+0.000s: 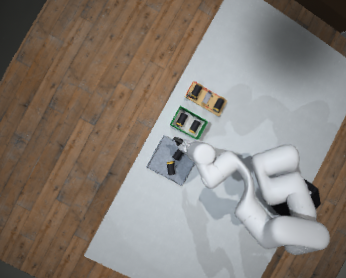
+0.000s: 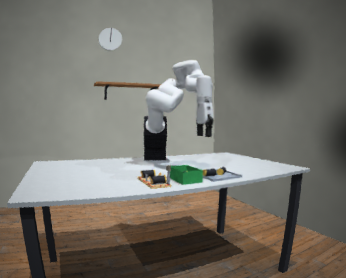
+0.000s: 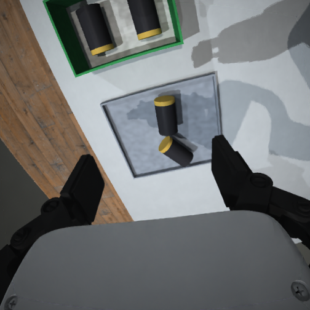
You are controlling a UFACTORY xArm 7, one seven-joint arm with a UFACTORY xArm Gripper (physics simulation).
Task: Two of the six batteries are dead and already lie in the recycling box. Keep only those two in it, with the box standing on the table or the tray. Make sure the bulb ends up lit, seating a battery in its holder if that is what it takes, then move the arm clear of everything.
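Places are measured from the arm's base along level axes (x up, y ahead, z left), in centimetres.
Where they show: gripper, fingertip midpoint: (image 2: pixel 204 136); arm's base, link origin: (image 2: pixel 155 125).
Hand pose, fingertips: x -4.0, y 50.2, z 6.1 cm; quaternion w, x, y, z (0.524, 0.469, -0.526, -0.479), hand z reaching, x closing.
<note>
Things, the pixels of their centre, and the offset from my fingertips. Level surfaces: height alone.
- green box, body centre: (image 2: pixel 185 174) (image 1: pixel 188 123) dx -17.5, dy +2.1, dz -11.2 cm
- grey tray, body centre: (image 1: pixel 172 160) (image 2: pixel 216 174) dx -19.9, dy -0.2, dz +8.5 cm
- thin upright post, body centre: (image 2: pixel 168 177) dx -16.5, dy +9.0, dz -22.8 cm
- white table, surface height: dx -20.5 cm
The green box (image 1: pixel 202 131) (image 2: pixel 187 176) (image 3: pixel 62 40) stands on the table, with one battery (image 1: pixel 181 119) (image 3: pixel 95 30) and another battery (image 1: pixel 195 126) (image 3: pixel 143 17) side by side in it. The grey tray (image 1: pixel 160 160) (image 2: pixel 227 176) (image 3: pixel 130 145) holds two lying batteries: one (image 1: pixel 177 154) (image 3: pixel 166 117) and a slanted one (image 1: pixel 171 168) (image 3: pixel 178 151). The holder board carries one battery (image 1: pixel 196 90) (image 2: pixel 148 173) and another (image 1: pixel 218 104) (image 2: pixel 158 179). No bulb glow shows; its details are too small to tell. My gripper (image 1: pixel 182 145) (image 2: pixel 204 135) (image 3: pixel 153 161) is open and empty, high above the tray side.
The box stands between the tray and the holder board. A thin upright post (image 2: pixel 168 176) rises beside the board and box. The white table (image 1: pixel 125 225) (image 2: pixel 70 180) ends close beyond the tray, at its long edge. A wall shelf (image 2: pixel 125 85) is behind the arm.
</note>
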